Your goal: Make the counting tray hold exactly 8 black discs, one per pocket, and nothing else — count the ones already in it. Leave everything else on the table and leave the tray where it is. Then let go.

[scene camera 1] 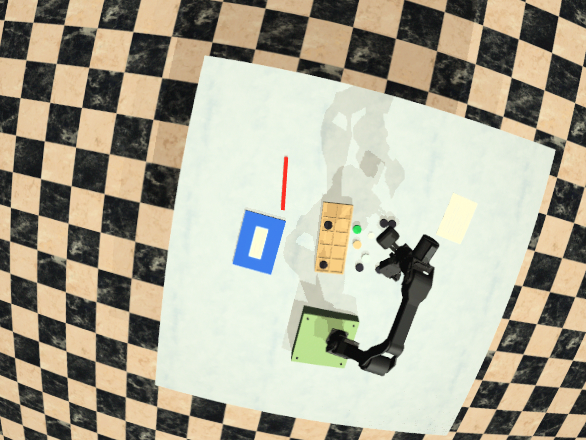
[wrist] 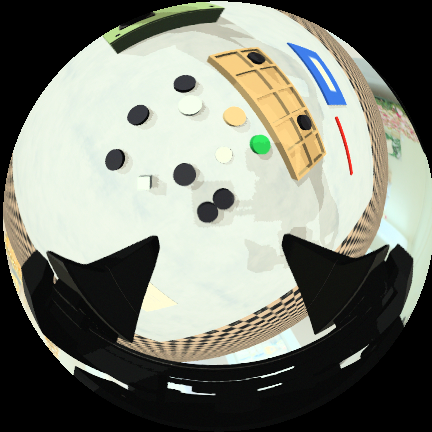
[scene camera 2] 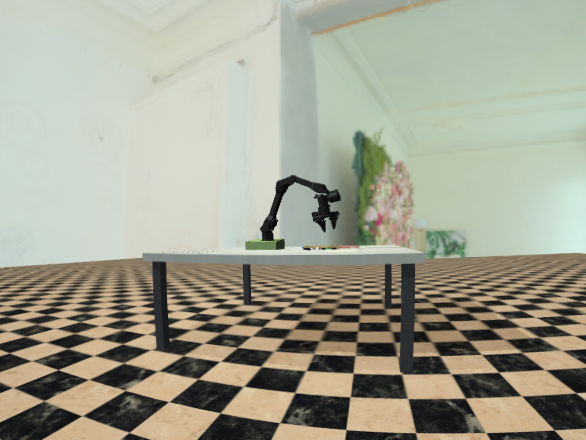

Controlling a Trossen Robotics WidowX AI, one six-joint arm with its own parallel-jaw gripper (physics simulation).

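The tan counting tray (scene camera 1: 339,238) (wrist: 272,103) has two columns of pockets. One black disc (scene camera 1: 323,264) (wrist: 256,57) lies in the corner pocket nearest the arm's base; another black disc (scene camera 1: 328,225) (wrist: 304,122) lies in the same column, near the far end. Several loose black discs lie beside the tray: one (scene camera 1: 359,267) (wrist: 184,83), others (wrist: 138,115) (wrist: 115,159) (wrist: 184,174), and two side by side (wrist: 223,198) (wrist: 207,212). My gripper (scene camera 1: 386,253) (scene camera 2: 329,229) (wrist: 221,241) is open and empty, above the table beside the loose discs. The arm hides some discs in scene camera 1.
Near the loose discs lie a green disc (scene camera 1: 357,229) (wrist: 260,144), a tan disc (scene camera 1: 357,244) (wrist: 234,116), a white disc (wrist: 190,105), a cream disc (wrist: 224,155) and a white cube (wrist: 144,182). A blue frame (scene camera 1: 241,250), red stick (scene camera 1: 284,183) and cream sheet (scene camera 1: 457,218) lie farther out.
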